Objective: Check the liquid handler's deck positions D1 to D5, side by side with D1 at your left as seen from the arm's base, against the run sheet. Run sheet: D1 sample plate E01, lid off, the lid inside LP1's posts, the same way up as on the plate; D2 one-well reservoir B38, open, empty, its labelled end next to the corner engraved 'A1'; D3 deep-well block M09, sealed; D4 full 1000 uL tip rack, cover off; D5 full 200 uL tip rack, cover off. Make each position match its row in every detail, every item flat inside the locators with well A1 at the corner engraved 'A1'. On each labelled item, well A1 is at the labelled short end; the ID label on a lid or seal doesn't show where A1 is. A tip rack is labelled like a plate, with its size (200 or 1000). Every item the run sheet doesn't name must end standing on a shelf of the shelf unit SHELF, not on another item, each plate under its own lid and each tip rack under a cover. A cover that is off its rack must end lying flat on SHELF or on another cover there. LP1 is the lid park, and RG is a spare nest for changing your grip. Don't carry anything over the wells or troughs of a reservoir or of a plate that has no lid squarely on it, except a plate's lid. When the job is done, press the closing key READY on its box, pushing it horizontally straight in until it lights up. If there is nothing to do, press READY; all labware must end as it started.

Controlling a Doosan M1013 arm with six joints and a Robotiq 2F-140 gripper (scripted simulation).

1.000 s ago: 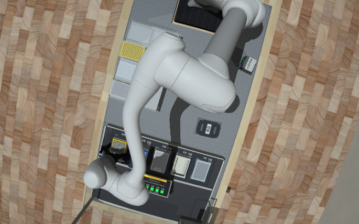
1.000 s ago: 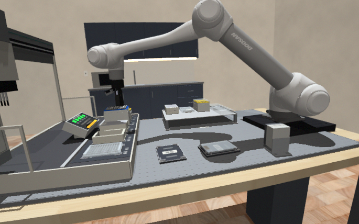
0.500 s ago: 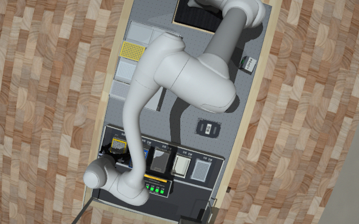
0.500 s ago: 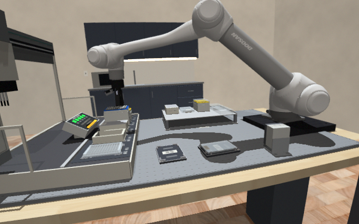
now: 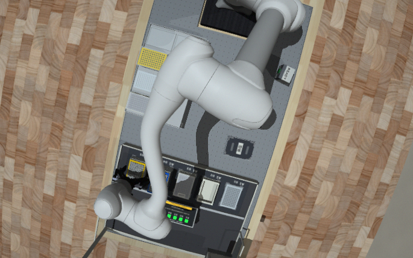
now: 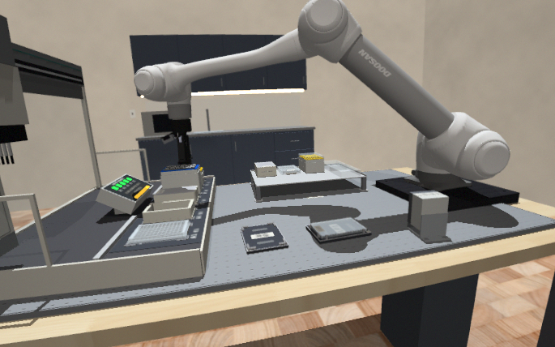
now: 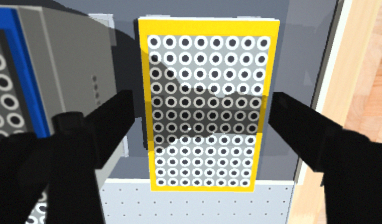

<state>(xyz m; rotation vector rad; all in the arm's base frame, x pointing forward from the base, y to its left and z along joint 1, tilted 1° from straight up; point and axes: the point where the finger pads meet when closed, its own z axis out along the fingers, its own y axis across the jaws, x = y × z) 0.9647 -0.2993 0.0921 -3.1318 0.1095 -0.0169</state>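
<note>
The yellow-framed tip rack lies 1 cm behind my hand, 1 cm to the right of it and 1 cm below it. Also, from my hand: cream reservoir 3 cm ahead, 37 cm to the left, 4 cm below; blue-framed tip rack 12 cm to the left, 2 cm above; shelf unit 49 cm behind, 4 cm to the left, 5 cm below.
</note>
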